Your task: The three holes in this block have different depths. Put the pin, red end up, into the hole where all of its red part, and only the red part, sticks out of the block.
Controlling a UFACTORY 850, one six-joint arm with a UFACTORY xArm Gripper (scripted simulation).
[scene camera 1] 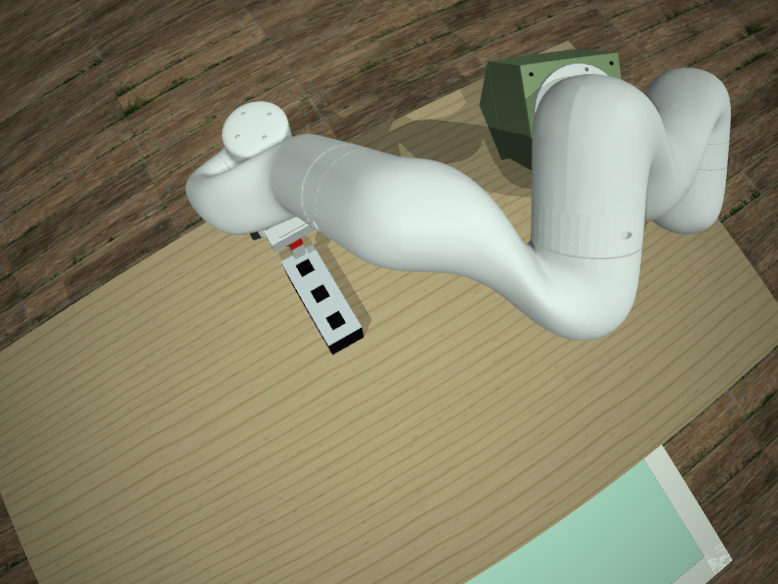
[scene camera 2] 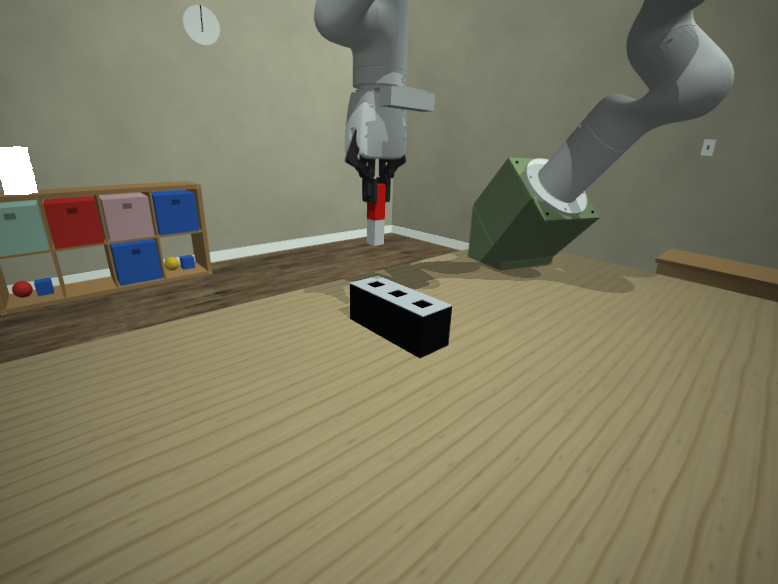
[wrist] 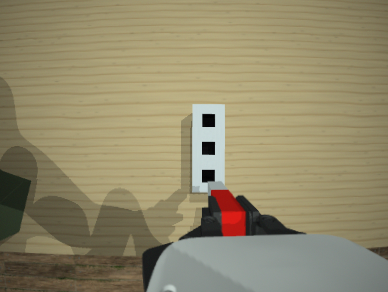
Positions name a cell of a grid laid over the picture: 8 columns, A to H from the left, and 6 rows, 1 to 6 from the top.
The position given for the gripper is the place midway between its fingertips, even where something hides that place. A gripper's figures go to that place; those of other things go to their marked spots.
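Labels:
Pin (scene camera 2: D3): 65 cm from the lens. Gripper (scene camera 2: D3): 67 cm from the lens.

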